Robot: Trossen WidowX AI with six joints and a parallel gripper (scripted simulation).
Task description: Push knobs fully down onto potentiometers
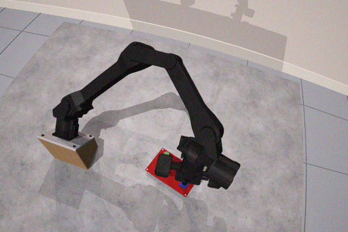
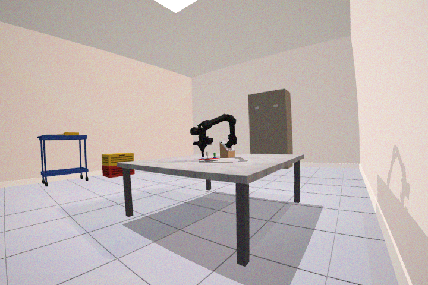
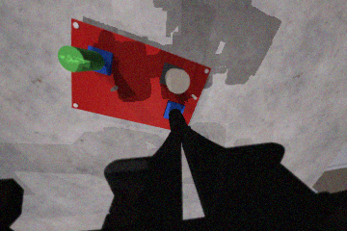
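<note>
The black knob lies 1 cm below my gripper tip. From my gripper tip the other things lie so: green knob 8 cm behind, 7 cm to the left, 1 cm below.
</note>
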